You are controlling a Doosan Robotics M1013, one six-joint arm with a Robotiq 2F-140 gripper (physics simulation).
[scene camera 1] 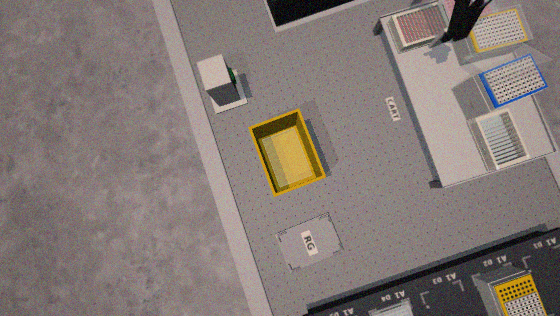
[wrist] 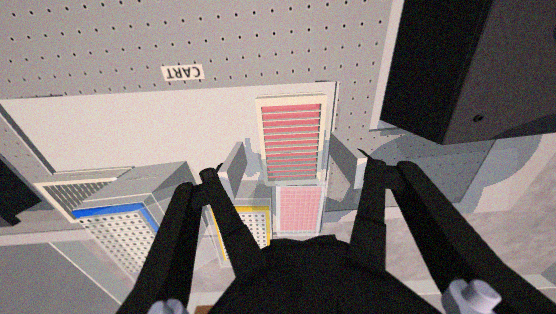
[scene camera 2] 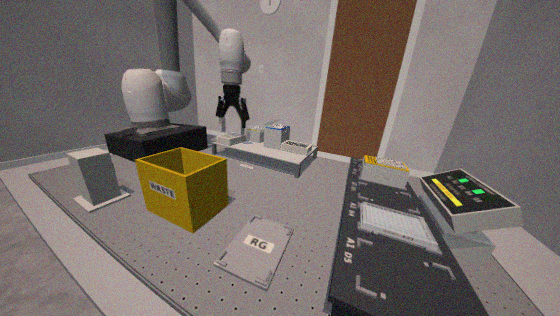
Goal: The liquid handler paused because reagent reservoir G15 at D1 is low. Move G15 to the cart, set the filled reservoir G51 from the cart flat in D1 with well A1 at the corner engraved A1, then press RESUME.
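Frame: origin at the arm's base, x ahead, y left, z up, level; centimetres.
Seen in the pictures: gripper, between the fingertips: (scene camera 1: 424, 23) (wrist: 287, 148) (scene camera 2: 232, 133); arm's base, origin of its link: (scene camera 2: 153, 130).
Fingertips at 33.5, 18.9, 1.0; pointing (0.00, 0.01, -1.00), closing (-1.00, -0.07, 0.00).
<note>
Offsets run from my fingertips to a thing's top centre, as dx, dy, dz. "spot": to the spot under its first point.
A reservoir with red channels @(-0.7, +0.4, -1.2) (scene camera 1: 419, 26) (scene camera 2: 230, 139) (wrist: 291, 142) lies flat at one end of the cart @(+15.5, +7.3, -3.8) (scene camera 1: 425, 100) (scene camera 2: 265, 154) (wrist: 150, 120). A reservoir with pale channels @(+30.8, +8.4, -1.2) (scene camera 1: 501, 139) (scene camera 2: 296, 146) (wrist: 77, 195) lies at the other end. No G15 or G51 label is readable. My gripper (scene camera 1: 462, 25) (scene camera 2: 233, 124) (wrist: 287, 148) is open and empty, pointing down above the red reservoir, with its fingers to either side in the wrist view. The D1 label @(spot: +56.8, +11.2, -4.4) (scene camera 1: 544, 243) is at the deck's edge; its slot is mostly cut off. The control panel @(spot: +79.6, -20.4, +2.3) (scene camera 2: 470, 200) shows a yellow bar and green squares; RESUME is not readable.
On the cart are a tall blue-rimmed rack @(+19.6, +10.1, +5.4) (scene camera 1: 514, 80) (scene camera 2: 277, 136) (wrist: 117, 235), a yellow-rimmed rack @(+7.1, +14.1, +2.7) (scene camera 1: 500, 31) and a pink plate @(-2.2, +14.5, -2.9) (wrist: 300, 209). A yellow rack @(+65.3, -2.6, +2.1) (scene camera 1: 520, 295) (scene camera 2: 385, 170) and clear plate @(+66.0, -27.4, -2.9) (scene camera 2: 397, 225) stand on the deck. The waste bin @(+20.1, -39.8, +3.1) (scene camera 1: 287, 155) (scene camera 2: 182, 195) stands nearby.
</note>
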